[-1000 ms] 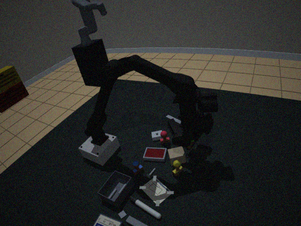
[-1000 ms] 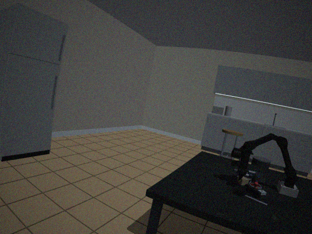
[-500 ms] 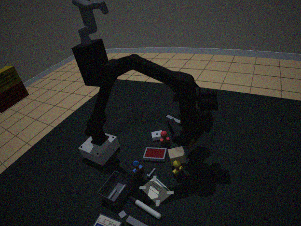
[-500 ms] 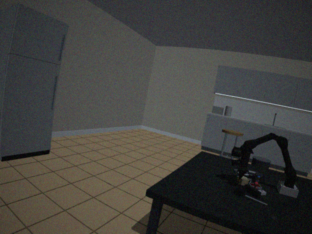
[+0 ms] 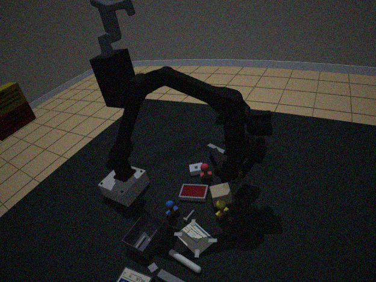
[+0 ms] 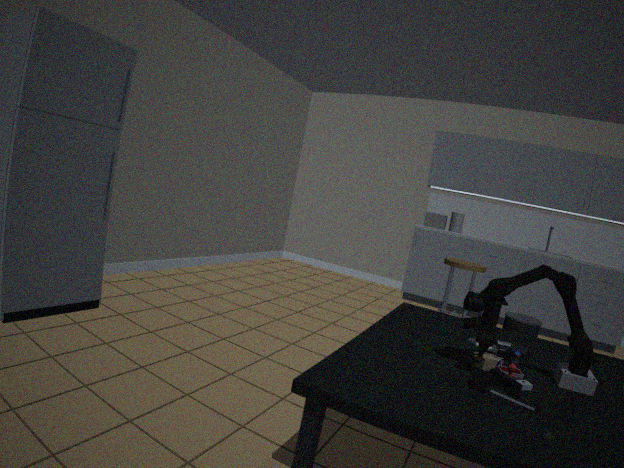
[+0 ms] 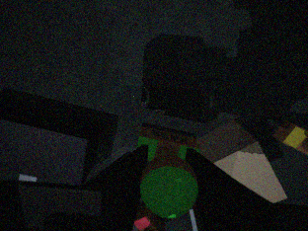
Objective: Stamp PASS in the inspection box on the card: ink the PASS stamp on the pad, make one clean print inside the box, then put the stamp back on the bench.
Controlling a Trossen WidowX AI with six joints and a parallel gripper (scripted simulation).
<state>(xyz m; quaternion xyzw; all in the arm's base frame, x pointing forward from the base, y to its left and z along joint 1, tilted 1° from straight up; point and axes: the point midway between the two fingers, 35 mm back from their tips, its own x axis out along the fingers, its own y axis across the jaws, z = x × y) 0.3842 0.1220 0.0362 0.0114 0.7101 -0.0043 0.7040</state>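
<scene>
Now: the red ink pad 13 cm behind my gripper tip, 7 cm to the right of it and 6 cm below it. The rest, counted from my gripper tip: green-knobbed PASS stamp (right at my gripper tip); red-knobbed stamp (12 cm behind, 4 cm below, 1 cm to the left); tan block (6 cm to the right, 4 cm below, 3 cm behind).
</scene>
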